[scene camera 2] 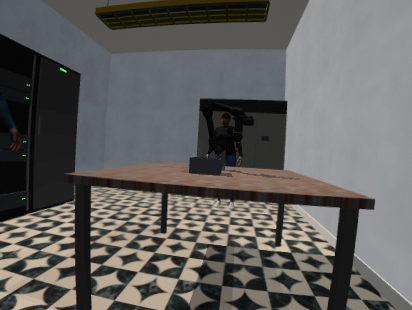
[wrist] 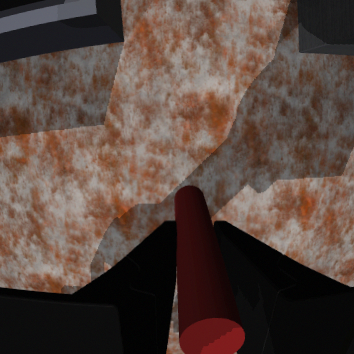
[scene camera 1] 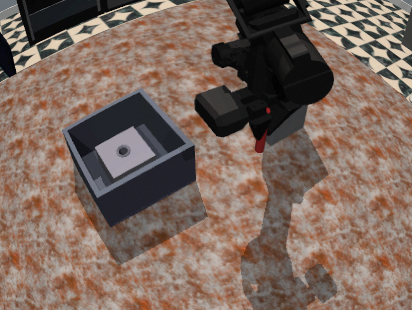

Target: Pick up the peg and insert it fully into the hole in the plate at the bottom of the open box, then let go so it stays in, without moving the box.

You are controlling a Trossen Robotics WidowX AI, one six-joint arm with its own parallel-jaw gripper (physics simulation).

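Frame: origin at the arm's base, x left, y ahead, z down, level; metres.
Seen in the pictures: gripper, fingertip midpoint: (scene camera 2: 237, 147) (wrist: 194, 231) (scene camera 1: 262, 136); arm's base, origin of the base link: (scene camera 2: 220, 153).
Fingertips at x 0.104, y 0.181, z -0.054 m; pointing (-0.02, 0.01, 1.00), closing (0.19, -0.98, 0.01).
Note:
Pixels of each thing's top centre, then the offset from my fingertips to it. Level surfaces: height alone.
- red peg, middle of its top: (wrist: 209, 339) (scene camera 1: 264, 110) (scene camera 2: 237, 140) dy +0.000, dx -0.001, dz -0.050 m
- dark open box, middle of its top: (scene camera 1: 119, 136) (scene camera 2: 206, 157) dy +0.121, dx -0.211, dz +0.083 m
- pale square plate, middle of its top: (scene camera 1: 123, 150) dy +0.121, dx -0.211, dz +0.120 m
- mottled table, its level: dz +0.181 m
The red peg (scene camera 1: 260, 145) (scene camera 2: 237, 149) (wrist: 200, 265) is held roughly upright between the fingers, raised above the table. My gripper (scene camera 1: 262, 131) (wrist: 194, 231) is shut on it, with the peg sticking out above and below the fingertips. The dark open box (scene camera 1: 150, 192) (scene camera 2: 205, 166) (wrist: 55, 42) stands on the table, to the left of the gripper in scene camera 1. The pale square plate (scene camera 1: 140, 151) lies at its bottom, with a round, empty hole (scene camera 1: 123, 150) near its middle. The plate does not show in the wrist view.
A grey block (scene camera 1: 292, 126) (wrist: 327, 27) stands behind and right of the gripper in scene camera 1, partly hidden by the arm. The box's walls rise well above the plate. The mottled table (scene camera 1: 220, 250) (scene camera 2: 150, 175) carries the shadows of the box and arm.

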